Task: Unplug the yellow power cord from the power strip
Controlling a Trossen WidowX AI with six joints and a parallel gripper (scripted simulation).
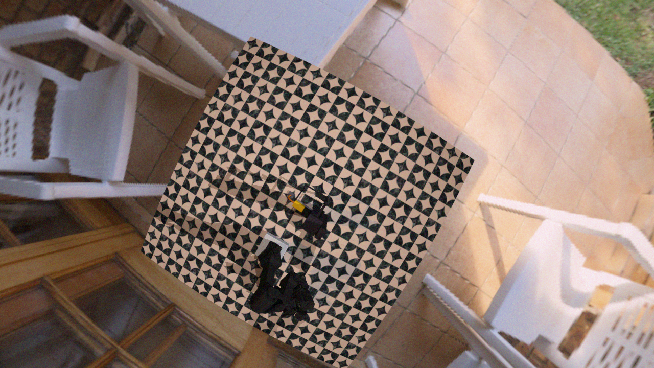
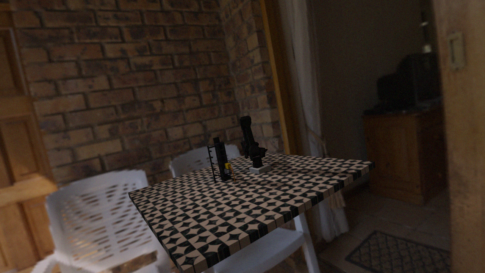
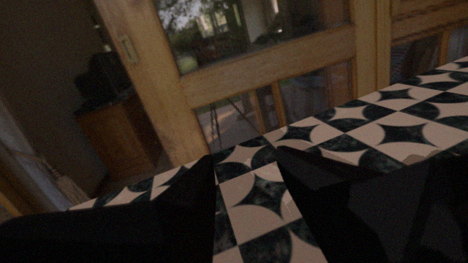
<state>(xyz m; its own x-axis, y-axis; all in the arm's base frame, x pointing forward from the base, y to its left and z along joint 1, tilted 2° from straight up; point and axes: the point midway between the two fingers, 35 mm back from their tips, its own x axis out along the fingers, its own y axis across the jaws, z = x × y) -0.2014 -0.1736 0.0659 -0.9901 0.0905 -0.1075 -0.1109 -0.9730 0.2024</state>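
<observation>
The yellow plug lies 49 cm ahead of my gripper tip, 15 cm to the left of it and 2 cm above it.
</observation>
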